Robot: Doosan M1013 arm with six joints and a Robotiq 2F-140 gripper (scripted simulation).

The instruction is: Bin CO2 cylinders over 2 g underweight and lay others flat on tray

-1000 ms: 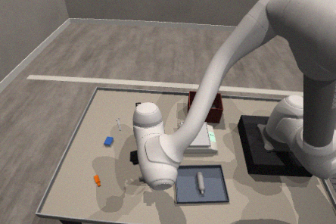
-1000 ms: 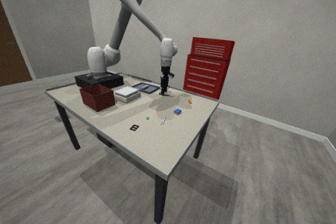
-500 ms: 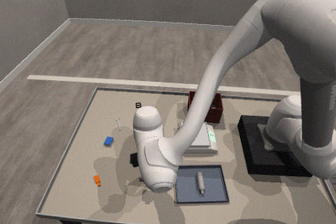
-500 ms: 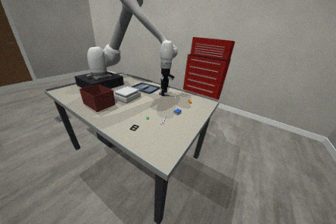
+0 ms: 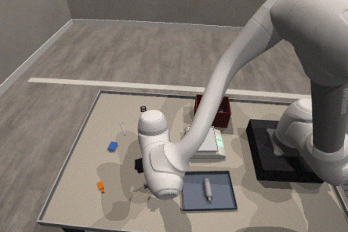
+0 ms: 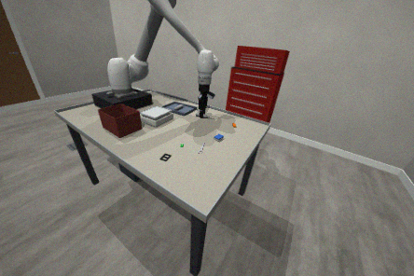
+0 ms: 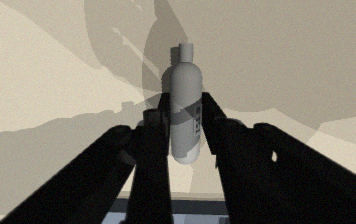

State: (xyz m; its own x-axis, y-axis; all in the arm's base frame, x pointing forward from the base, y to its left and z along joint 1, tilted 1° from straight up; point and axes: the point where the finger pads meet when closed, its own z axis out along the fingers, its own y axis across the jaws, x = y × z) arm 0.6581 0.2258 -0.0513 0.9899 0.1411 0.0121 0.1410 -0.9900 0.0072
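Right now the scale plate is 260 mm to the right of my hand, 220 mm behind it and 20 mm above it. The rest, counted from my hand: grey CO2 cylinder (250 mm behind, 30 mm to the left, 30 mm below); blue-grey tray (240 mm behind, 30 mm below, 10 mm to the left); orange piece (250 mm ahead, 40 mm to the left, 30 mm below).
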